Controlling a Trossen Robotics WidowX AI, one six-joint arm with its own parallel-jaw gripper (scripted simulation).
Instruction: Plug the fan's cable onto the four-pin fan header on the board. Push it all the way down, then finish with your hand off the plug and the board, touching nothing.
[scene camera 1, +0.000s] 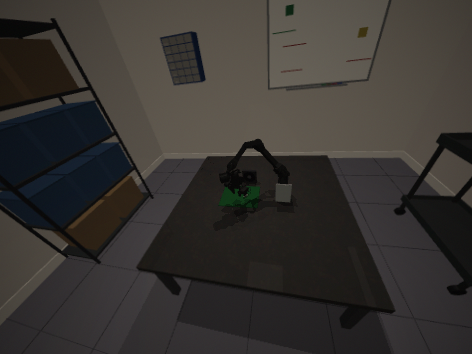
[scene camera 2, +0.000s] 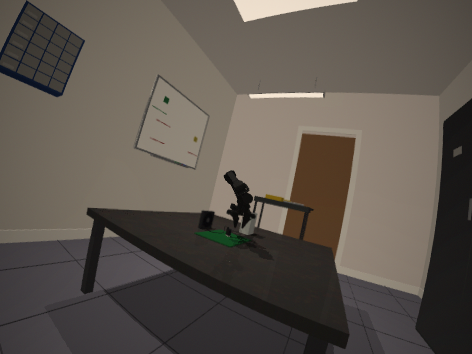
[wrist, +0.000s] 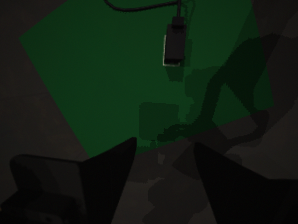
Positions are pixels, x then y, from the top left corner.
Scene:
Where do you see a black plug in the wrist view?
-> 176, 32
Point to my gripper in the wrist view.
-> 165, 144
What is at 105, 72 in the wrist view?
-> A green board.

